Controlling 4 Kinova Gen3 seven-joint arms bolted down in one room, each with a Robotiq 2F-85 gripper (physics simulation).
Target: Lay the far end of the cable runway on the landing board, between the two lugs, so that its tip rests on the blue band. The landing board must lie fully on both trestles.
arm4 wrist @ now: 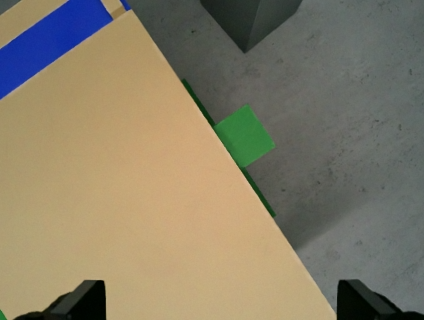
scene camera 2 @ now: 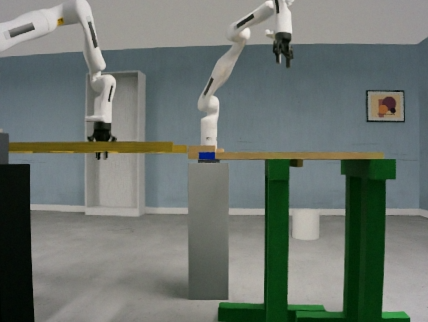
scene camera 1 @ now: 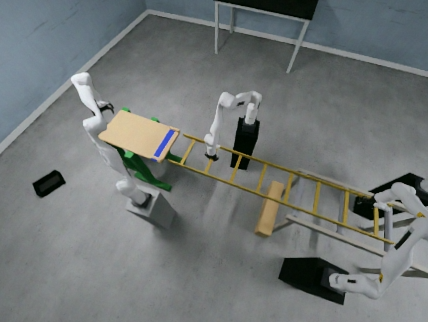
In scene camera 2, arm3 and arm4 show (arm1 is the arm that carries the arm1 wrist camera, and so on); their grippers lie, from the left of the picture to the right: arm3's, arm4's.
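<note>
The cable runway [scene camera 1: 262,177] [scene camera 2: 90,147], a yellow ladder, is roughly level. Its far end is close beside the landing board [arm4 wrist: 150,165] [scene camera 1: 137,132] [scene camera 2: 325,155], near the blue band [arm4 wrist: 50,47] [scene camera 1: 164,144] [scene camera 2: 206,155]; I see no overlap. Small wooden lugs are at that board end. The board spans green trestles [arm4 wrist: 245,135] [scene camera 2: 277,225] [scene camera 2: 367,225]. Arm4's gripper [arm4 wrist: 221,300] [scene camera 2: 283,61] is open and empty, above the board. Arm3's gripper [scene camera 2: 101,154] is shut on the runway, fingertips showing below the rail. In scene camera 1, the middle arm's gripper [scene camera 1: 212,157] is at a rung.
In scene camera 1, a wooden beam [scene camera 1: 269,209] lies below the runway, and two arms stand at the right by its near end and a grey frame [scene camera 1: 330,232]. A grey pedestal [scene camera 1: 155,210] [scene camera 2: 208,235] stands near the board. A black box [scene camera 1: 49,183] lies at left.
</note>
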